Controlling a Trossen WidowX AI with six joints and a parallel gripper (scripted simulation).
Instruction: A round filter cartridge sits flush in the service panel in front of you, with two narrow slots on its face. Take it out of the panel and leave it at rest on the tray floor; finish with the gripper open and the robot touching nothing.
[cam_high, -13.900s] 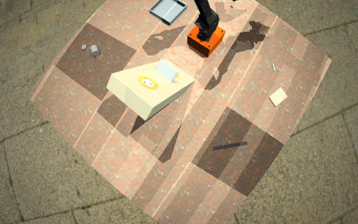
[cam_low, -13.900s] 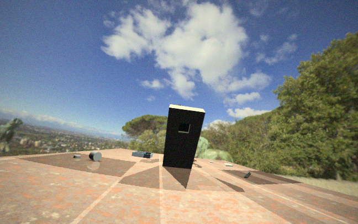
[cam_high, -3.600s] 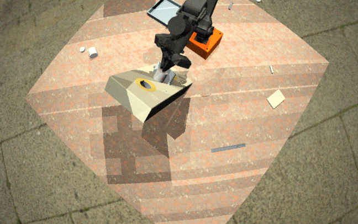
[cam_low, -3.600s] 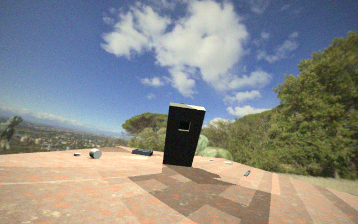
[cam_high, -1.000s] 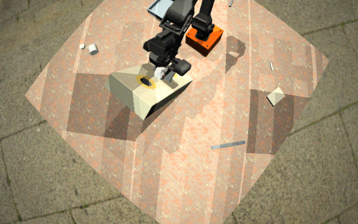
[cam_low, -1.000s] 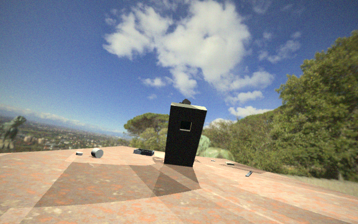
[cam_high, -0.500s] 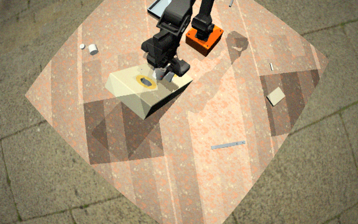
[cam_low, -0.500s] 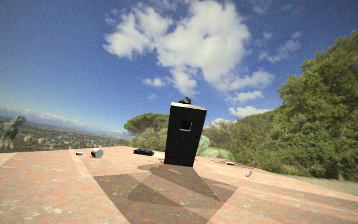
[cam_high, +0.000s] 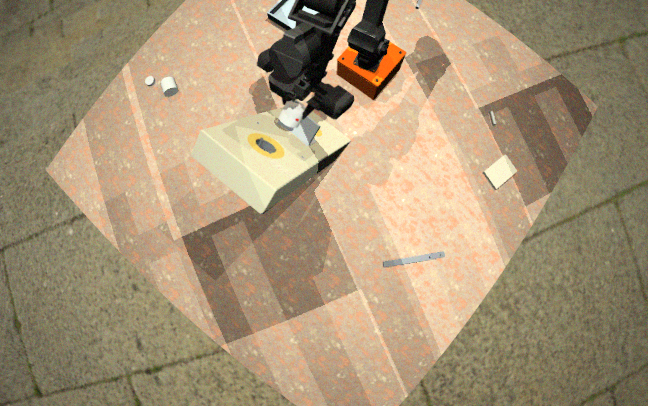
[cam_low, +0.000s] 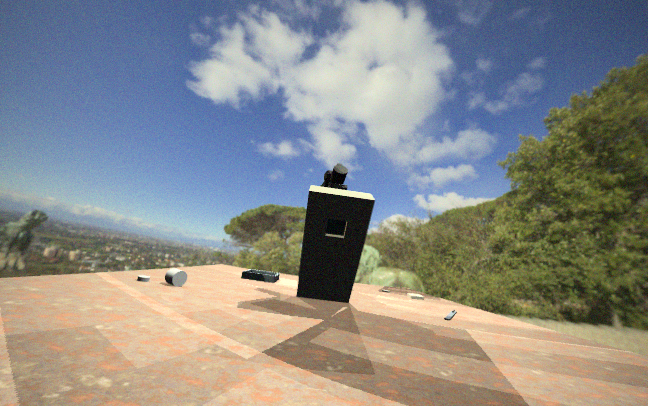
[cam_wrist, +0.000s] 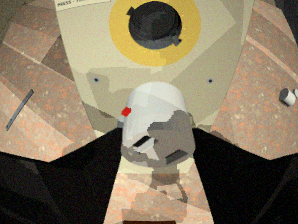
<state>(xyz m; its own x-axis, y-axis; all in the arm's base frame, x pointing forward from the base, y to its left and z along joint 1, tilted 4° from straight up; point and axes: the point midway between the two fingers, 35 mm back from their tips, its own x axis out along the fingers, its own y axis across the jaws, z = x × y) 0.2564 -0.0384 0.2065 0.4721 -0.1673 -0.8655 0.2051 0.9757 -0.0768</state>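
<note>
The blue-grey tray lies 380 mm behind my gripper tip, 210 mm to the right of it and 250 mm below it. The rest, counted from my gripper tip: white stick (330 mm behind, 450 mm to the left, 260 mm below); round filter cartridge (right at my gripper tip); cream service panel (60 mm ahead, 10 mm to the right, 90 mm below).
</note>
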